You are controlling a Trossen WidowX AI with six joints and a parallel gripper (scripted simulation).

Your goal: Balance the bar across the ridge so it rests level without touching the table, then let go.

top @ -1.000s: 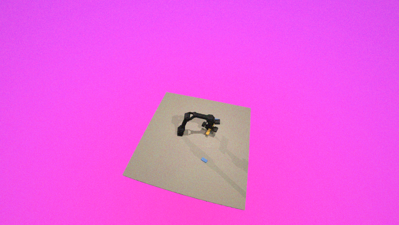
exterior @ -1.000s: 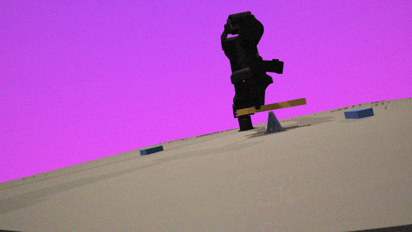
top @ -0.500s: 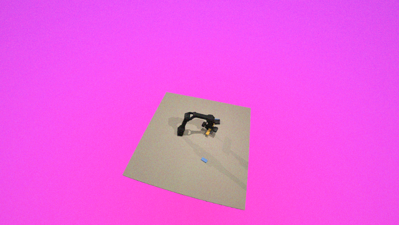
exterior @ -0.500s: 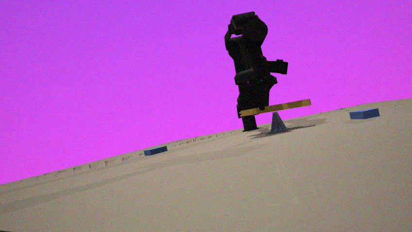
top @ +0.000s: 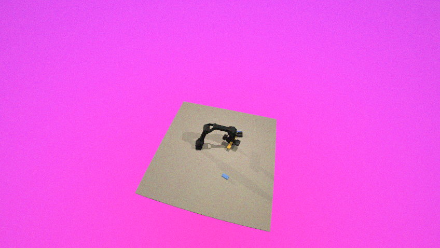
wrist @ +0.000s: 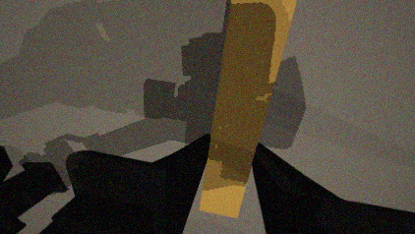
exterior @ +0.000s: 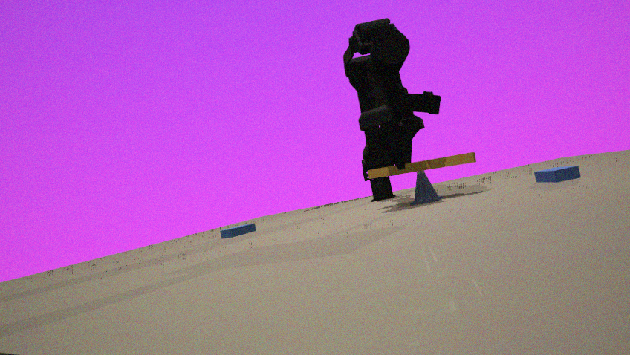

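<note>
My gripper tip is 10 mm short of the bar and 30 mm to the right of it. Round my gripper tip: grey-blue ridge 10 mm ahead, 30 mm to the left, 40 mm below; then blue block 60 mm ahead, 220 mm to the left, 60 mm below.
</note>
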